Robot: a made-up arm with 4 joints.
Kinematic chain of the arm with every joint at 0, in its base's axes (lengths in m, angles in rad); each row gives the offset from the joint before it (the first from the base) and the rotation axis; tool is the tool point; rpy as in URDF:
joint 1: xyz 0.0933 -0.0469 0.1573 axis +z
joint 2: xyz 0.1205 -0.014 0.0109 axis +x
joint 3: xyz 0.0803 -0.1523 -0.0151 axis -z
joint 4: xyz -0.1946 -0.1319 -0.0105 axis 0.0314 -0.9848 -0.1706
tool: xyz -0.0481 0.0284 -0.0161 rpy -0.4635 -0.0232 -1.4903
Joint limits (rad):
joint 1: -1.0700..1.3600
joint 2: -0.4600..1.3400
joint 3: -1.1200..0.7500
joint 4: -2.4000..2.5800
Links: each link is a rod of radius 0.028 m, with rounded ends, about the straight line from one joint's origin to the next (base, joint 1, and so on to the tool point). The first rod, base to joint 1, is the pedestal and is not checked.
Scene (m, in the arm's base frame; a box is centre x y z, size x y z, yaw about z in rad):
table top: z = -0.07
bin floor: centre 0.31 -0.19 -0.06 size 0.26 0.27 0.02 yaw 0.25
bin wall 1: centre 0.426 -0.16 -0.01 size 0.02 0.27 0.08 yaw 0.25
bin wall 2: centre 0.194 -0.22 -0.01 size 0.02 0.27 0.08 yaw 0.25
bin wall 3: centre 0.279 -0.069 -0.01 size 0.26 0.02 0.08 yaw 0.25
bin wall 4: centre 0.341 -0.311 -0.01 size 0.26 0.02 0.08 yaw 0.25
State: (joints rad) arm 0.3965 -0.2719 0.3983 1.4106
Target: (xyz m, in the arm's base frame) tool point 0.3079 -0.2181 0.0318
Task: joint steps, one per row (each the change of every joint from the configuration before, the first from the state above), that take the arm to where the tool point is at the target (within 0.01 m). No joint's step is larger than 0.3 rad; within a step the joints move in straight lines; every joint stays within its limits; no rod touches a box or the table.
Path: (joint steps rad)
1: 0.1741 0.2584 -0.2980 0.0101
2: 0.1741 0.2584 -0.2979 0.0101

